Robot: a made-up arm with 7 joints.
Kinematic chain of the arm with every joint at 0, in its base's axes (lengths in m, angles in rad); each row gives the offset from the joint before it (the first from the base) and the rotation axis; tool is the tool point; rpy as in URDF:
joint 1: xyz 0 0 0.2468 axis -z
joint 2: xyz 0 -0.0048 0.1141 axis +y
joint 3: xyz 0 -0.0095 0.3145 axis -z
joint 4: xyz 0 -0.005 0.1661 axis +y
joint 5: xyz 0 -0.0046 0.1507 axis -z
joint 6: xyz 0 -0.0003 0.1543 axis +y
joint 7: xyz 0 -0.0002 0.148 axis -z
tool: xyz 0 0 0 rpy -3.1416 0 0
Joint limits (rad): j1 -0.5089..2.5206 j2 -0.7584..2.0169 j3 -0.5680..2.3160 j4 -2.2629..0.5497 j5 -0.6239..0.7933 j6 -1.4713..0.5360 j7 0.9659..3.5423
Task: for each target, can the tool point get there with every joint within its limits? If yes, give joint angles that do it. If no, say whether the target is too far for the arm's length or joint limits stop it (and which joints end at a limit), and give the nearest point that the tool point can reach.
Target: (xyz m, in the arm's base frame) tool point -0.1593 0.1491 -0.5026
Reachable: no: joint limits stop it (at a limit: joint 1, joint 2, joint 3, joint 5) | nearest point 0.0650 0.3107 -0.0958 | short by 0.492 m
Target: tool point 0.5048 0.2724 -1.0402
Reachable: no: too far | nearest point 0.5347 0.2840 -0.2505 | short by 0.790 m
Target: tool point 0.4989 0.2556 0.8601
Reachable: yes | joints -0.0010 0.5853 1.8628 -0.6008 0.4861 -1.3116 1.4152
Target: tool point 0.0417 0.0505 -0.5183
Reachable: no: joint limits stop it (at a limit: joint 2, joint 3, joint 5) | nearest point 0.2133 0.2583 -0.1196 | short by 0.481 m
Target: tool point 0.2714 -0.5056 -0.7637
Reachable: no: too far | nearest point 0.2863 -0.5334 -0.2506 | short by 0.514 m
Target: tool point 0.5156 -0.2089 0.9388
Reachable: yes | joints 1.1223 0.6611 1.5323 -1.1001 0.1714 0.1875 1.6702
